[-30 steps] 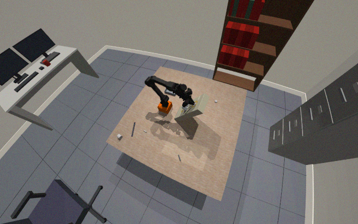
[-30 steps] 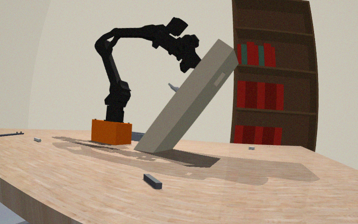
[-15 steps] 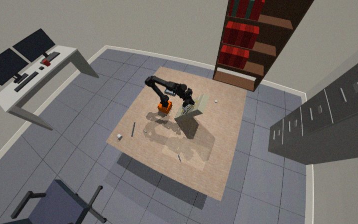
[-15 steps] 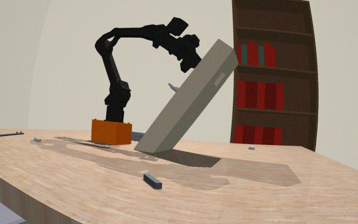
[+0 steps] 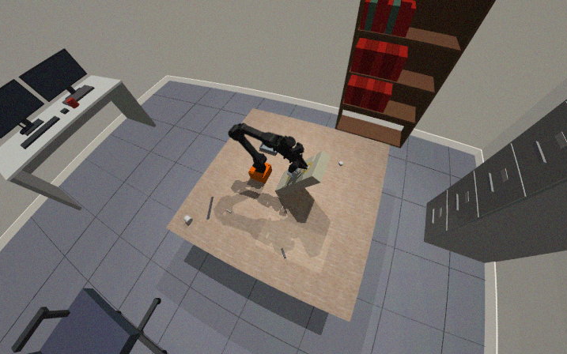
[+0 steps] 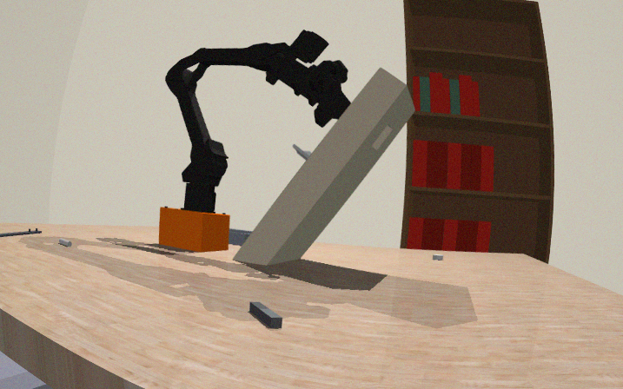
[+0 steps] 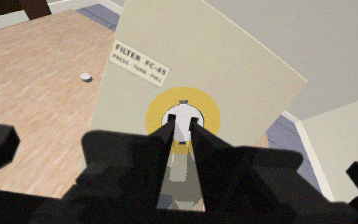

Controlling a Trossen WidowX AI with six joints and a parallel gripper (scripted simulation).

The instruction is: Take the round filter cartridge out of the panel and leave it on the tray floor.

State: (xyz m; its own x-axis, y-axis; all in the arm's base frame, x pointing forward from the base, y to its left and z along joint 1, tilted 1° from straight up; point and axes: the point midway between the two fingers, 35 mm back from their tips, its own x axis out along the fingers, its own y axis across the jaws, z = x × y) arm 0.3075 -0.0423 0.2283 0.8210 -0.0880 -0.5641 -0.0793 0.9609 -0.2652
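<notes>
The round filter cartridge is 10 mm ahead of my gripper tip and 10 mm below it. Also, from my gripper tip: white peg (460 mm behind, 300 mm to the right, 280 mm below); dark block (20 mm behind, 450 mm to the right, 280 mm below); white piece (210 mm ahead, 290 mm to the left, 280 mm below).
</notes>
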